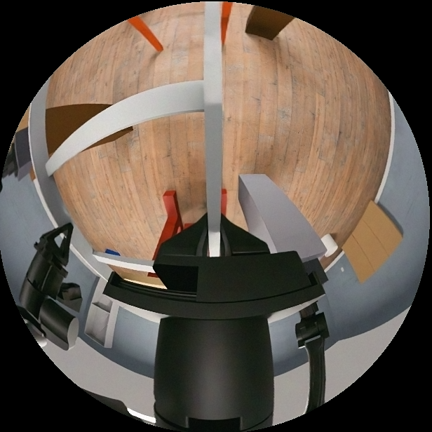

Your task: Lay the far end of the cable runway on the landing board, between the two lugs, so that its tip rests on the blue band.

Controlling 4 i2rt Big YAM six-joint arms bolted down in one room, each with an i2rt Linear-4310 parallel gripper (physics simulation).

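The cable runway is a pale grey ladder shape; its near side rail (213,140) runs from the top edge down to my arm4 gripper. A wide curved rung joins it to the other side rail at the left, and a second rung shows low on the left. The arm4 gripper (214,245) is shut on the near rail, one black finger on each side. A small blue patch (112,252) shows beside the low rung, and a pale yellow strip lies below it, partly hidden by the gripper body. I cannot tell whether these belong to the landing board; its lugs cannot be made out.
Red supports (170,215) stand on the wooden floor beyond the gripper. A lilac-grey block (280,215) and a white cylinder (330,245) are at the right, near a tan panel (372,241). Orange legs (146,34) and brown blocks (269,21) show higher up. Black arm parts (312,330) appear low right and left.
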